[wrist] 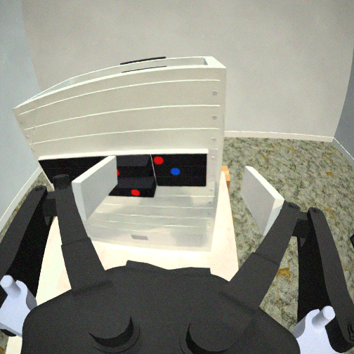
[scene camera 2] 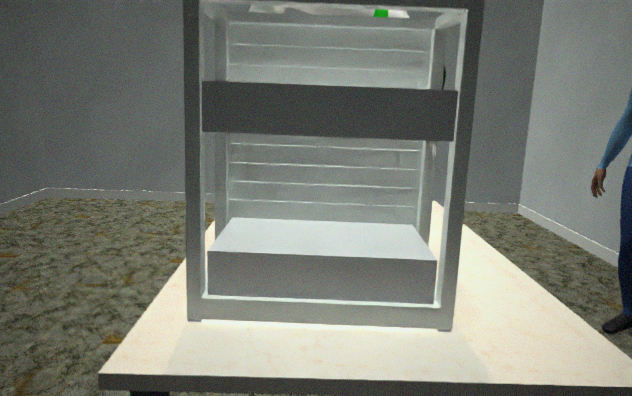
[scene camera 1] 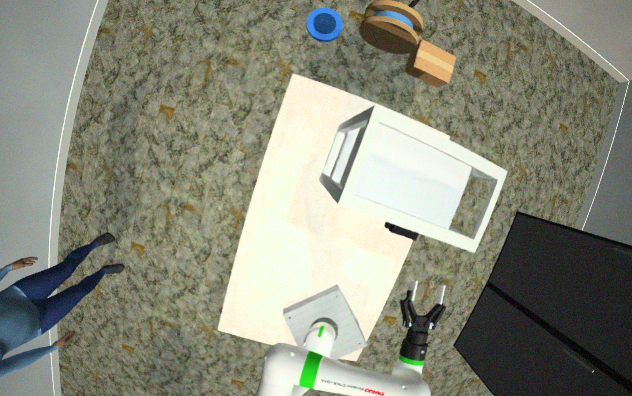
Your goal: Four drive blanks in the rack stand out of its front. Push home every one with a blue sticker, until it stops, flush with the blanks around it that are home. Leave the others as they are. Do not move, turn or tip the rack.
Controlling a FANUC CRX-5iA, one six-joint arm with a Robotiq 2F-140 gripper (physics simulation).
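The rack [scene camera 1: 415, 224] [scene camera 2: 193, 165] [wrist: 125, 117] stands upright on the table. In the wrist view its front shows black blanks. At the right, one blank has a blue sticker [wrist: 175, 171] and one above it has a red sticker [wrist: 158, 160]; both look level with their neighbours. Left of them, two blanks stand out, the lower with a red sticker [wrist: 135, 192]. The red sticker on the upper one [wrist: 117, 173] is partly behind a finger. In scene camera 1, black blank ends [scene camera 1: 401, 231] jut from the front. My gripper [scene camera 1: 428, 285] [wrist: 179, 174] is open and empty, apart from the rack's front.
The table [scene camera 1: 260, 240] [scene camera 2: 525, 325] [wrist: 62, 265] carries the rack and the arm's base plate [scene camera 1: 345, 315]. A large black object [scene camera 1: 560, 300] stands right of the gripper. A cardboard box [scene camera 1: 434, 63], a spool [scene camera 1: 390, 35] and a blue round object [scene camera 1: 324, 24] lie behind the table. A person [scene camera 1: 30, 310] is at the left.
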